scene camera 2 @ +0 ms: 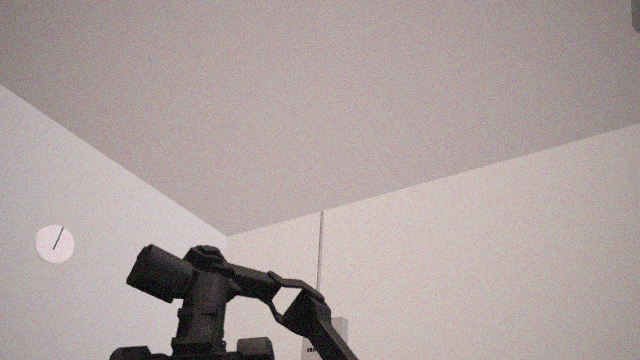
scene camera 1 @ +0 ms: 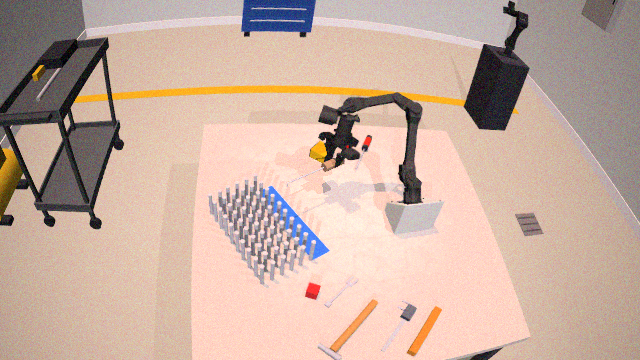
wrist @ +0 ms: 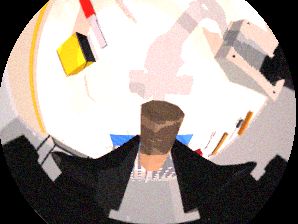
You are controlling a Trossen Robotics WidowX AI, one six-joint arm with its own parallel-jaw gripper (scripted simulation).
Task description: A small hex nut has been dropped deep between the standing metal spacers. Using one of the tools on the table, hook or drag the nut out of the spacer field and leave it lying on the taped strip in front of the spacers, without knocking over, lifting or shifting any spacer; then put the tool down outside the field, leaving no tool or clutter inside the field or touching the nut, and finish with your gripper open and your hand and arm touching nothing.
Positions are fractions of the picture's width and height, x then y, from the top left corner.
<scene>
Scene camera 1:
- my gripper: 0.52, 0.46
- blue taped strip: 0.50, 0.69
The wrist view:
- my gripper: 0.52, 0.62
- yellow block: 0.25, 0.24
</scene>
